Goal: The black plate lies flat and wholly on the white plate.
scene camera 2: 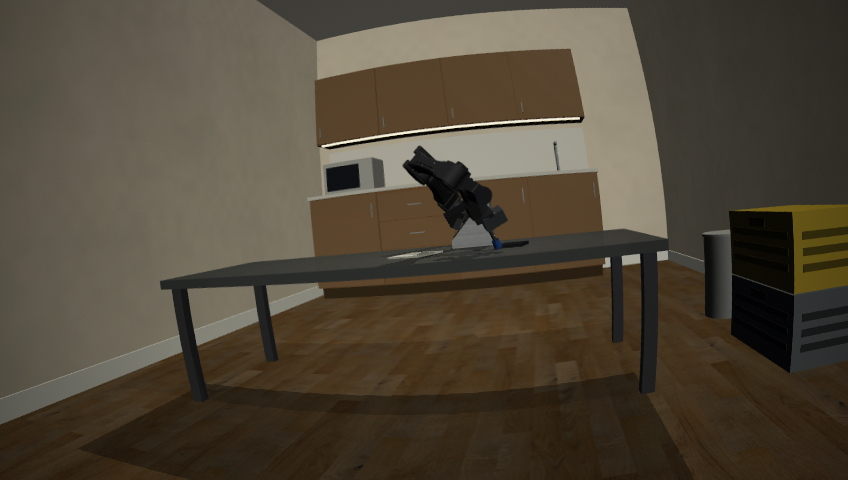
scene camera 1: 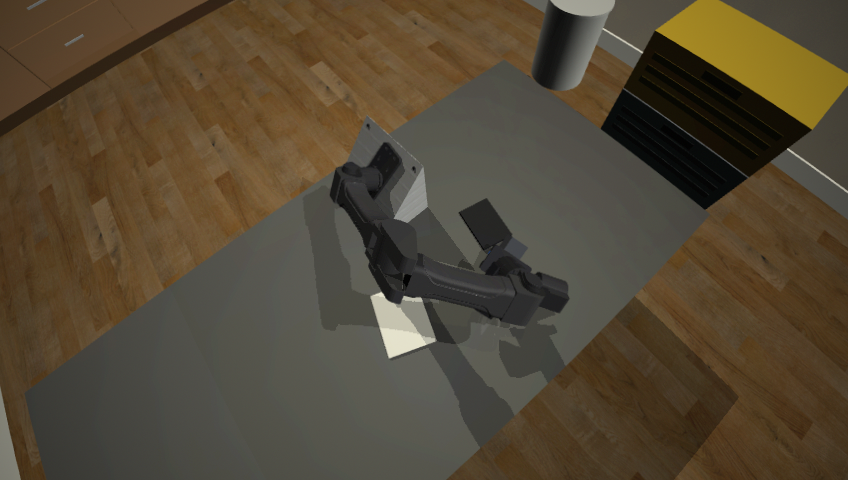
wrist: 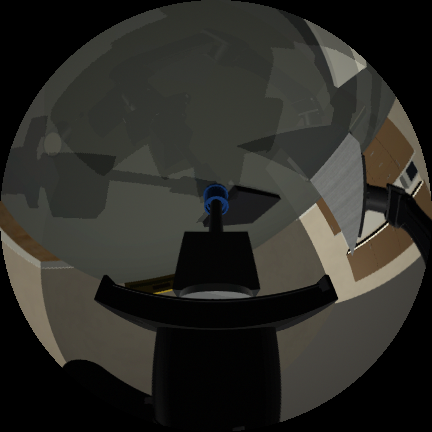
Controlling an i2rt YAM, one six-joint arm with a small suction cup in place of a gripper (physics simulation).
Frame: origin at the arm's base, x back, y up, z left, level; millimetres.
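Seen in the pictures: hand at its tool point: (scene camera 2: 498,246) (wrist: 215,193); arm's base at its link origin: (scene camera 1: 375,178) (wrist: 362,195).
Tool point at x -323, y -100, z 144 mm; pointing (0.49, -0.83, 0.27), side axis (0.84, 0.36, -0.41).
Observation:
Offsets run from my tool point to a thing's middle.
The black plate @(dx +84, dy -1, dz +41 mm) (scene camera 1: 485,224) (wrist: 252,204) (scene camera 2: 516,243) is a dark square lying flat on the grey table (scene camera 1: 175,370) (scene camera 2: 354,271), to the right of the arm's base. The white plate @(dx +2, dy -3, dz -286 mm) (scene camera 1: 403,330) (scene camera 2: 409,254) is a pale square lying flat nearer the table's middle, partly under the arm's forearm and well apart from the black plate. My suction cup (wrist: 216,199) (scene camera 2: 497,243) is blue and hangs low over the table at the black plate's near edge. It holds nothing. In scene camera 1 the wrist hides the cup.
The arm's grey mount block (scene camera 1: 409,190) (scene camera 2: 468,238) (wrist: 342,189) stands behind the black plate. A grey cylinder bin (scene camera 1: 567,45) (scene camera 2: 717,274) and a yellow-topped black cabinet (scene camera 1: 725,95) (scene camera 2: 791,280) stand on the floor beyond the table's right end.

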